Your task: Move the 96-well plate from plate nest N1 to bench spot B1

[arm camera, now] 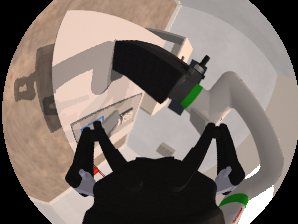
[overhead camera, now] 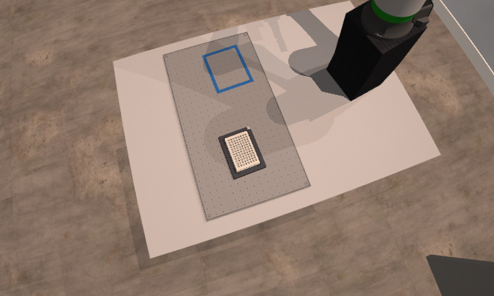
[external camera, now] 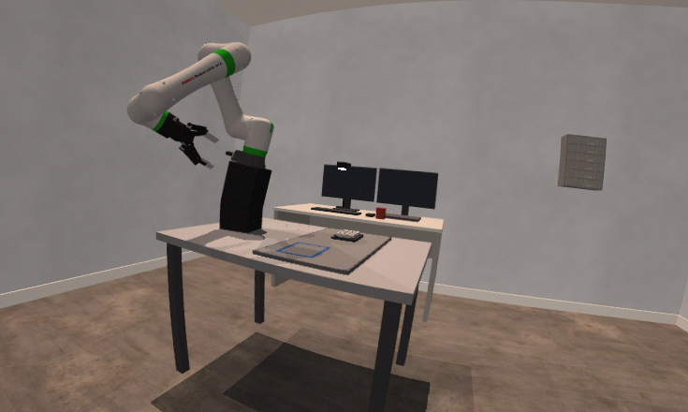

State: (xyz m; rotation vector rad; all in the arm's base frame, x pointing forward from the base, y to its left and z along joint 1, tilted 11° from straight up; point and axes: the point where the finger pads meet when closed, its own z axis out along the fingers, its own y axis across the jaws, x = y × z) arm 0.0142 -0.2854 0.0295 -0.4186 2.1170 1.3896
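My hand is 470 mm short of the white 96-well plate, 470 mm to the right of it and 340 mm above it. From my hand the other things lie so: dark plate nest N1 (470 mm ahead, 470 mm to the left, 350 mm below).
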